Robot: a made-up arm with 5 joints.
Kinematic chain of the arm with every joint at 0, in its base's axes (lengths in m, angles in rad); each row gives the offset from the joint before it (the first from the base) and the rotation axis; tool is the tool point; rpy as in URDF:
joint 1: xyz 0 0 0.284 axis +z
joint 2: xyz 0 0 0 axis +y
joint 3: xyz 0.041 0 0.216 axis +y
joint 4: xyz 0.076 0 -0.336 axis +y
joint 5: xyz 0.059 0 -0.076 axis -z
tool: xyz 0 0 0 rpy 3.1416 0 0
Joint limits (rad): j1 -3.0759..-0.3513 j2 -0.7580..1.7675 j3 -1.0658..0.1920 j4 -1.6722..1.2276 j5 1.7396..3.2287
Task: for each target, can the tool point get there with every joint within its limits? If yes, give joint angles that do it. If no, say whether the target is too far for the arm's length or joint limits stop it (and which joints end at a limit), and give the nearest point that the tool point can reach.
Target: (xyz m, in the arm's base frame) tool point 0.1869 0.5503 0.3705
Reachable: no: joint limits stop it (at a limit: joint 2, joint 3) | nearest point 0.0737 0.2171 0.2820 | short by 0.363 m
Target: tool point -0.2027 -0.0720 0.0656
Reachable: yes | joints -2.8003 0.2587 -0.2238 0.0045 2.0599
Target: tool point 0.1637 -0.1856 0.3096
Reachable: yes | joints -0.8480 -0.3264 -0.1346 -1.3424 2.8741
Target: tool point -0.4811 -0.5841 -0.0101
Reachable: no: too far | nearest point -0.2885 -0.3503 0.1076 | short by 0.325 m
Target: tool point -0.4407 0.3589 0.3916
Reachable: no: joint limits stop it (at a limit: joint 2, joint 3) | nearest point -0.1767 0.1439 0.2869 | short by 0.356 m
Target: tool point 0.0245 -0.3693 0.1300
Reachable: yes | joints -1.5045 0.6909 -0.7939 -1.1477 2.8796
